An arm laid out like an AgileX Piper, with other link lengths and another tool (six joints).
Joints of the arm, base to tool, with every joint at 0 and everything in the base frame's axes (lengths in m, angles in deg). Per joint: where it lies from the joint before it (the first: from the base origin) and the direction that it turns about. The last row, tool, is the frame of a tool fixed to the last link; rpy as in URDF.
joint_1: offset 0 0 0.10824 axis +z
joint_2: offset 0 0 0 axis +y
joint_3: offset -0.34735 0 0.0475 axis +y
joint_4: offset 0.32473 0 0.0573 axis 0.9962 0 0.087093
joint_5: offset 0 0 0 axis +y
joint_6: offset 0.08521 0 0.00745 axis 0.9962 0 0.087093
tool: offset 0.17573 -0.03 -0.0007 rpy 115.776 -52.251 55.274
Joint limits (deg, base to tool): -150..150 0..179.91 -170..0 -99.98..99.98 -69.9..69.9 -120..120
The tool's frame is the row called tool.
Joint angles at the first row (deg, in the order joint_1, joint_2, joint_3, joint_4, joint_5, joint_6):
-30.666, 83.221, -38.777, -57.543, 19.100, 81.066
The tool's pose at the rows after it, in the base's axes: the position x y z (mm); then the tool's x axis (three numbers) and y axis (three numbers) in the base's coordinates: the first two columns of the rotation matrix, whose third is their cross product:
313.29 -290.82 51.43 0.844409 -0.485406 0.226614 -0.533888 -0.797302 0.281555
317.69 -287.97 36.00 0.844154 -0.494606 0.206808 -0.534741 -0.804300 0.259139
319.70 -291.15 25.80 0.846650 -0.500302 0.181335 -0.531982 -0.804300 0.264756
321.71 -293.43 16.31 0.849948 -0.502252 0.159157 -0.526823 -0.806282 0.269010
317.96 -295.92 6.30 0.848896 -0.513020 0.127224 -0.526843 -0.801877 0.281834
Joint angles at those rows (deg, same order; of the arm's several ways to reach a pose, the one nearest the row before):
-31.599, 85.528, -38.778, -57.542, 16.862, 81.452
-31.598, 87.880, -39.023, -57.542, 15.685, 82.621
-31.599, 90.179, -40.053, -57.651, 16.124, 82.716
-31.600, 92.209, -40.908, -57.778, 16.333, 82.716
-31.600, 94.021, -41.494, -57.781, 17.485, 82.719

